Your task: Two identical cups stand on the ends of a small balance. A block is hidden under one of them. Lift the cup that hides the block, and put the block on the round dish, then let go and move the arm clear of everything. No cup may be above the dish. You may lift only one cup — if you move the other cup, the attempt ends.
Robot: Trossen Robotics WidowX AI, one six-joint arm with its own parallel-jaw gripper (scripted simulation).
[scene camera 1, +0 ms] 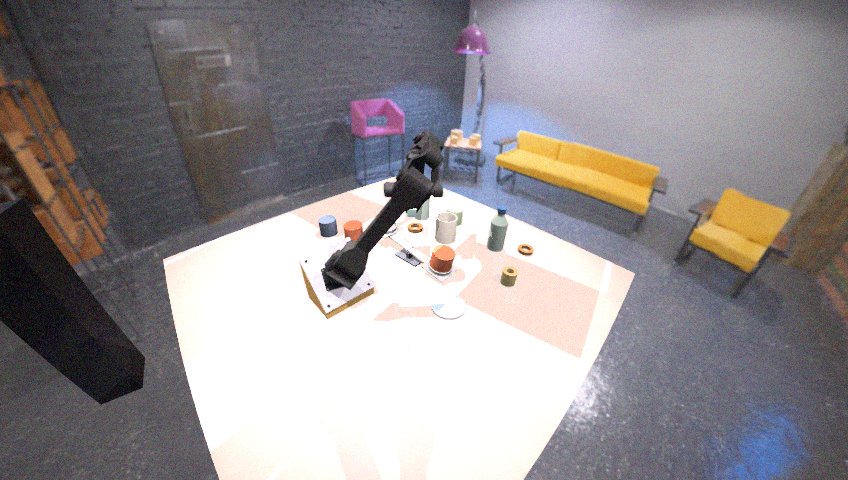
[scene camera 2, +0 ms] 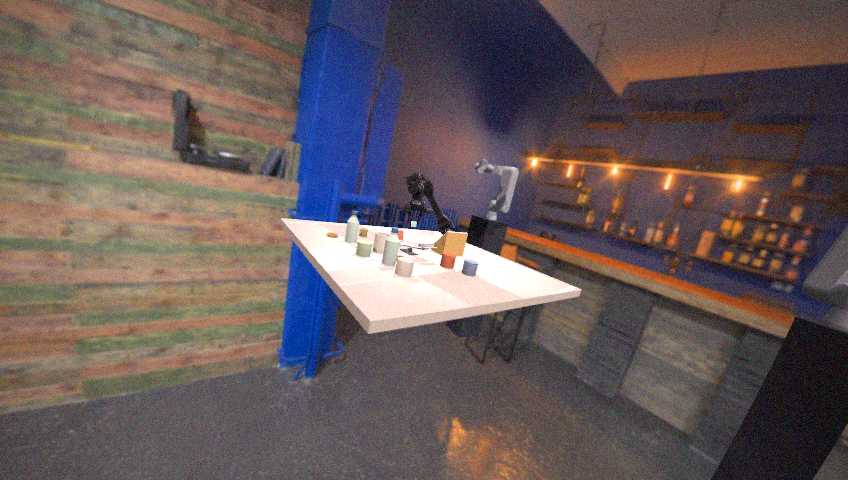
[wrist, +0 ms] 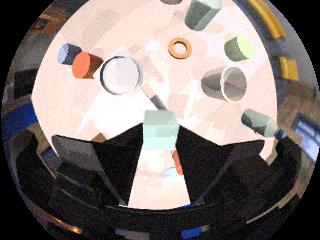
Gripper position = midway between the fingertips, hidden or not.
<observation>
My gripper [wrist: 159,126] carries a teal block. Also in view: a balance beam [scene camera 1: 391,233].
The balance beam also shows in the wrist view [wrist: 121,76].
</observation>
